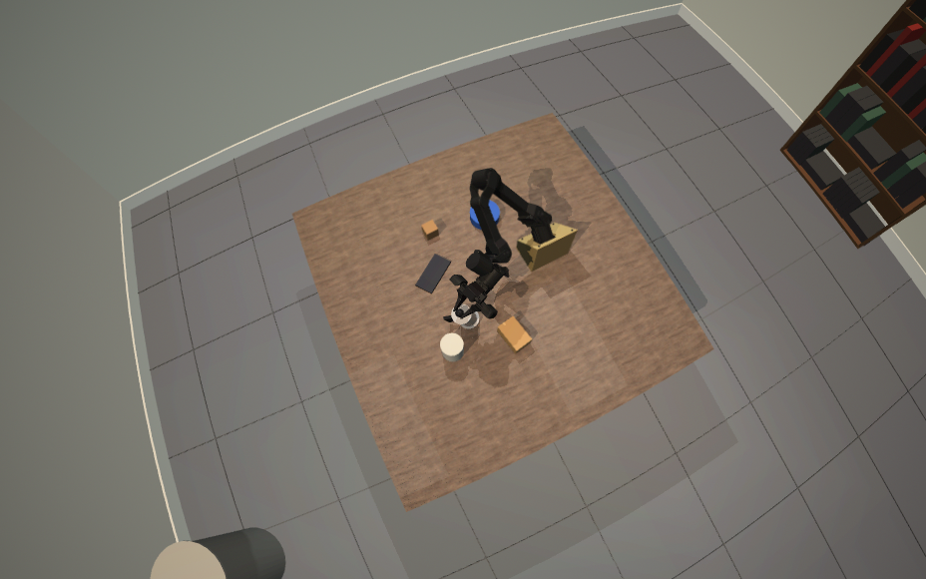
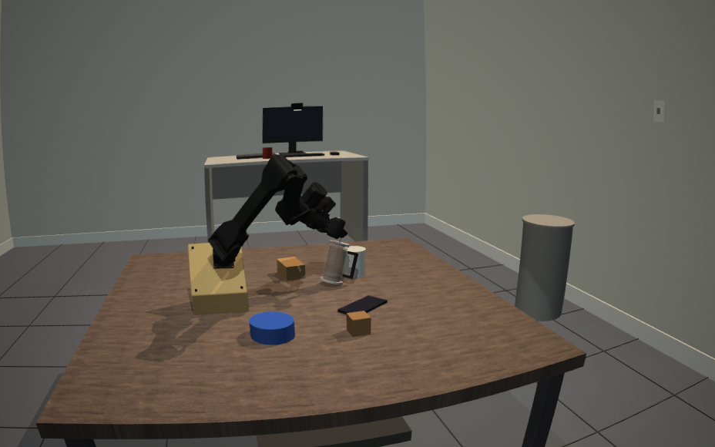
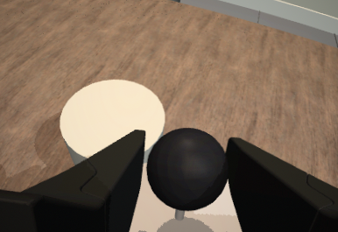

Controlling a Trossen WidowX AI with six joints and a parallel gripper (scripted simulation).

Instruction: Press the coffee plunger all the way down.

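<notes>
The coffee press lies 2 cm behind my gripper tip, 2 cm to the right of it and 8 cm below it. From my gripper tip the other things lie so: small brown cube 8 cm behind, 41 cm to the right, 14 cm below; black flat slab 1 cm behind, 25 cm to the right, 17 cm below; white mug 5 cm ahead, 6 cm to the left, 12 cm below.
</notes>
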